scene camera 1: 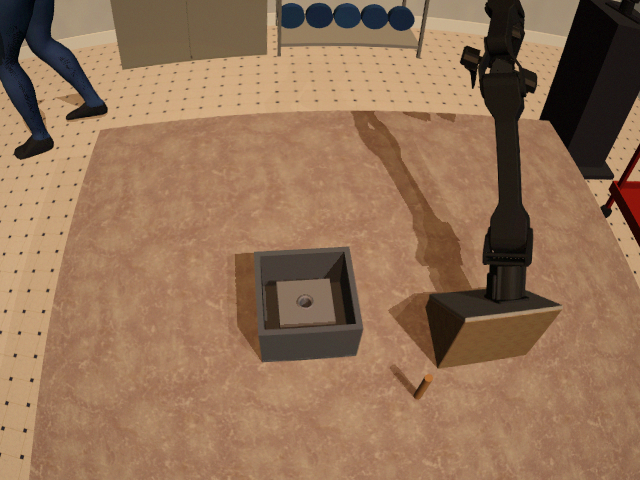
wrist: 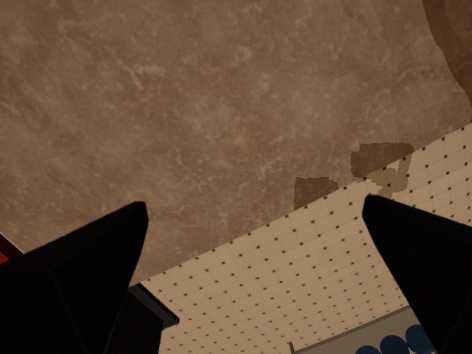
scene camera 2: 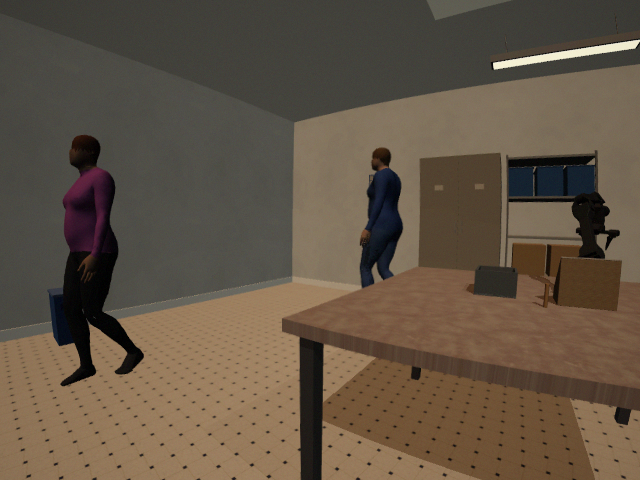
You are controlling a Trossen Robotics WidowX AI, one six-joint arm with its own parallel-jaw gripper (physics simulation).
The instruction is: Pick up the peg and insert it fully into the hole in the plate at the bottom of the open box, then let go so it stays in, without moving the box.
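Places are measured from the arm's base along level axes (x back, y right, z up), in metres.
Pixels of known places: gripper, fingertip midpoint: (wrist: pixel 256 209); arm's base, origin of the base link: (scene camera 1: pixel 506 298) (scene camera 2: pixel 592 275).
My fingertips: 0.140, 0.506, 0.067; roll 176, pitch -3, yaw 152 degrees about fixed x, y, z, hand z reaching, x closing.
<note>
Ahead of a thing's pixels: the offset from my fingertips to its top centre, as dx, dy, dz. "*": to the spot under its first point. Level surfaces: height alone.
The orange-brown peg @(-0.305, -0.618, -0.092) (scene camera 1: pixel 423 386) (scene camera 2: pixel 546 294) stands upright on the table, to the right of and nearer the front than the box, close to the arm's wooden block. The open dark grey box @(-0.477, -0.445, -0.074) (scene camera 1: pixel 310 345) (scene camera 2: pixel 495 283) stands left of the arm. A light plate @(-0.477, -0.445, -0.111) (scene camera 1: pixel 289 315) lies on its floor, and the round hole @(* -0.476, -0.436, -0.125) (scene camera 1: pixel 305 301) near the plate's middle shows empty. My gripper (wrist: pixel 256 209) is open and empty, raised high above the table's far right part, well away from peg and box. The peg and box do not show in the wrist view.
The arm's base stands on a wooden block (scene camera 1: pixel 491 338) (scene camera 2: pixel 589 284) right of the box and just behind the peg. The table @(dz -0.172) (scene camera 1: pixel 180 413) (scene camera 2: pixel 439 325) has its far edge below the gripper. A black cabinet (scene camera 1: pixel 589 82) and a red cart (scene camera 1: pixel 628 193) stand beyond its right side.
</note>
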